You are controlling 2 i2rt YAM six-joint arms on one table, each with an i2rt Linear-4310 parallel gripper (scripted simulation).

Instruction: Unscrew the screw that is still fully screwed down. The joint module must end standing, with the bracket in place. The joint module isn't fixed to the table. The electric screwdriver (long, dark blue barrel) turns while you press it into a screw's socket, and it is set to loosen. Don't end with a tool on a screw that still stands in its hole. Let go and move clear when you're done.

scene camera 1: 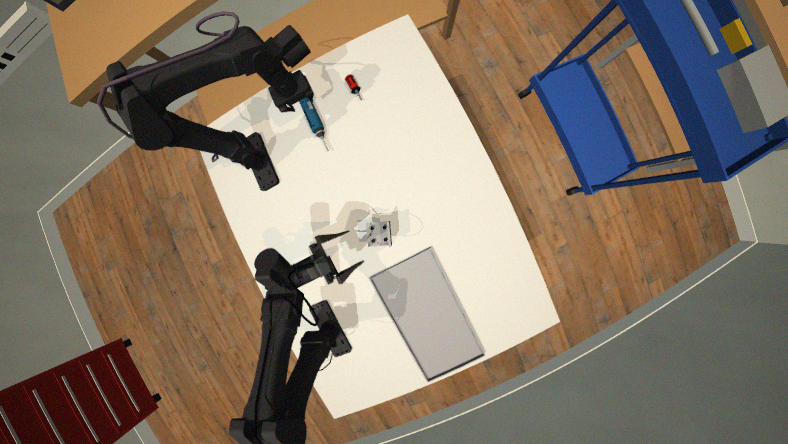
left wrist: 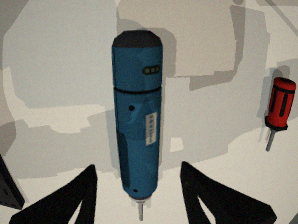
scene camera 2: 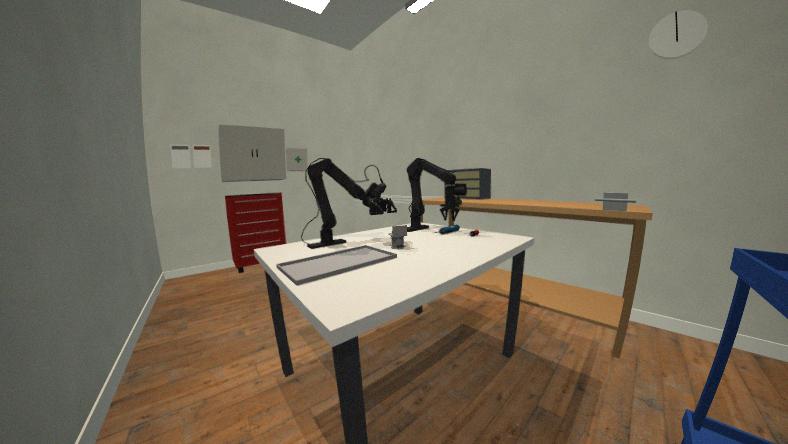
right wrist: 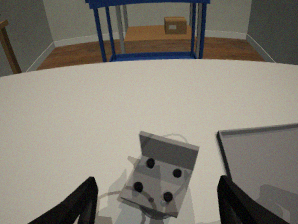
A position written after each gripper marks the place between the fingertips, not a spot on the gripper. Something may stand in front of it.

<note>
In view: the left gripper (scene camera 1: 303, 104), the right gripper (right wrist: 157, 184), an electric screwdriver (left wrist: 137, 56), a red-handled screwdriver (left wrist: 274, 120), a flat grey tray (scene camera 1: 416, 294) and a grey bracket (right wrist: 169, 154).
The flat grey tray shows as well in scene camera 2 (scene camera 2: 323, 265). The left gripper also shows in the left wrist view (left wrist: 138, 170). The right wrist view misses the electric screwdriver: it is out of frame. The right wrist view misses the red-handled screwdriver: it is out of frame.
</note>
